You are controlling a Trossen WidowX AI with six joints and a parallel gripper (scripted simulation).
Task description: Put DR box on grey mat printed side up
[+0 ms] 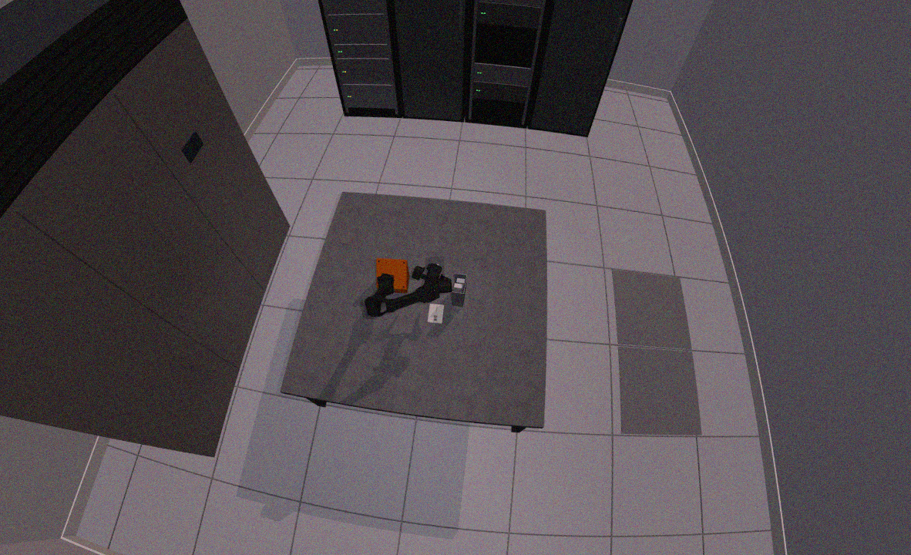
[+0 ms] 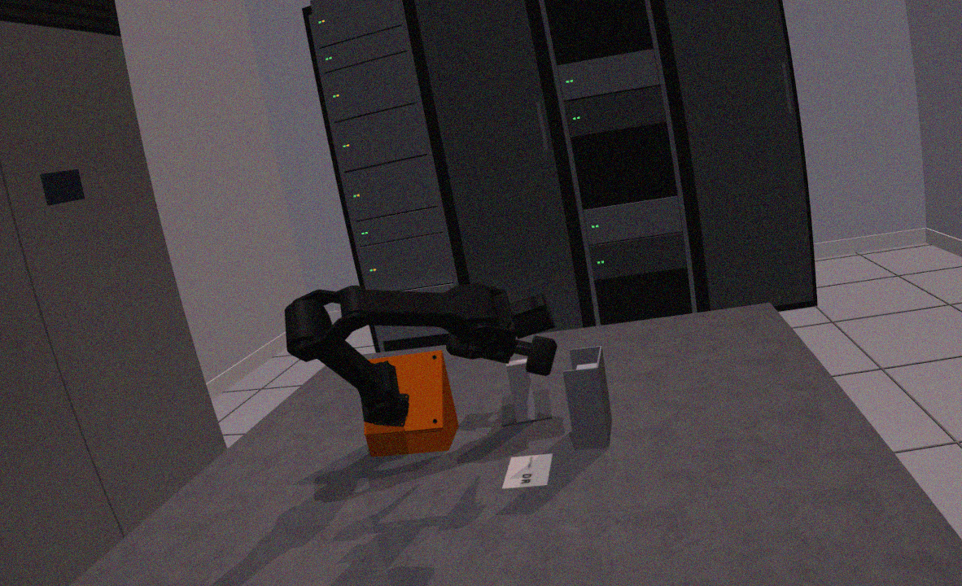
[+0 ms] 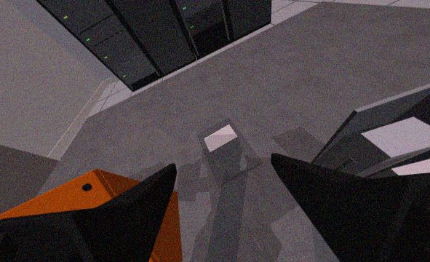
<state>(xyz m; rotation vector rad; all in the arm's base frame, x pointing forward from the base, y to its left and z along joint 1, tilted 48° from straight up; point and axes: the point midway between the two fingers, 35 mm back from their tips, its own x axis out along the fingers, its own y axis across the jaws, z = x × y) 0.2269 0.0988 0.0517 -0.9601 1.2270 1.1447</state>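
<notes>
The white box lies 8 cm below my gripper tip and 5 cm to the left of it. The rest, counted from my gripper tip: grey mat 14 cm below, 10 cm to the left, 1 cm behind.
</notes>
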